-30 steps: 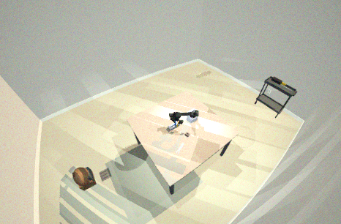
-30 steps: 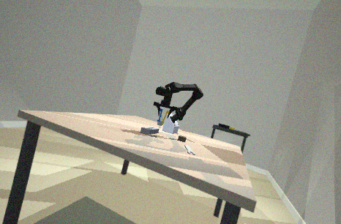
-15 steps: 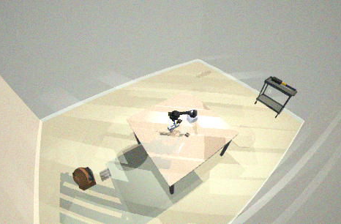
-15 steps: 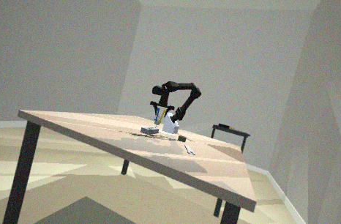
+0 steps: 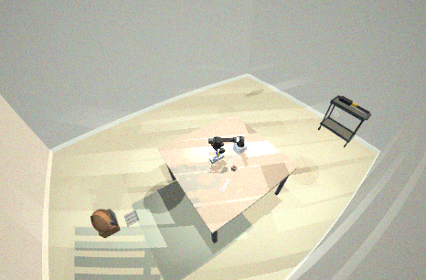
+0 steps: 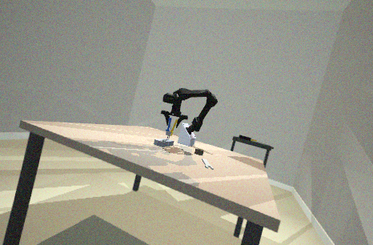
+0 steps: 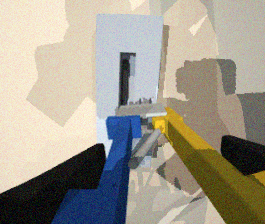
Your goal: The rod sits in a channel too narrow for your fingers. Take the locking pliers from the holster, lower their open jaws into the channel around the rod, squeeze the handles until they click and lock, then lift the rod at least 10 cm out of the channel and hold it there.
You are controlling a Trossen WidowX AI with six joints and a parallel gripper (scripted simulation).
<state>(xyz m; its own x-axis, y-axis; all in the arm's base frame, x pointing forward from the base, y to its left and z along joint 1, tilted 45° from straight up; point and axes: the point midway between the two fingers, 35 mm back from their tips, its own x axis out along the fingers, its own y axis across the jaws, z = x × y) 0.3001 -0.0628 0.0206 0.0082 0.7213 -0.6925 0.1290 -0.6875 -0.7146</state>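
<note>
The channel block lies 12 cm below my gripper tip and 3 cm to the right of it. Round my gripper tip: grey link bar: 1 cm to the right; rod: 13 cm below, 3 cm to the right; yellow handle: 2 cm to the left.
</note>
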